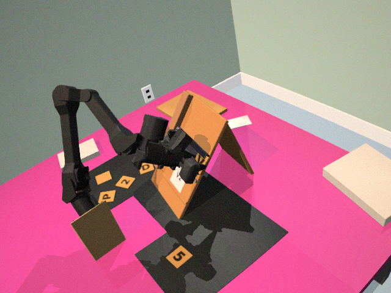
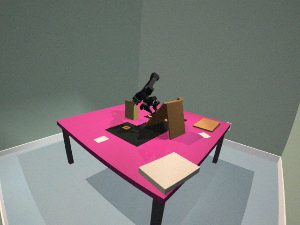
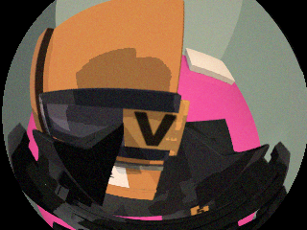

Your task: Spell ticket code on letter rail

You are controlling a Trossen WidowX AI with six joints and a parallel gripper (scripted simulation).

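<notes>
The white ticket is 4 cm behind my gripper tip, 8 cm to the left of it and 8 cm below it. From my gripper tip the other things lie so: white block: 21 cm behind, 64 cm to the left, 15 cm below; then orange flat panel: 33 cm ahead, 49 cm to the left, 16 cm below; then black mat: 14 cm behind, 11 cm to the left, 16 cm below.
</notes>
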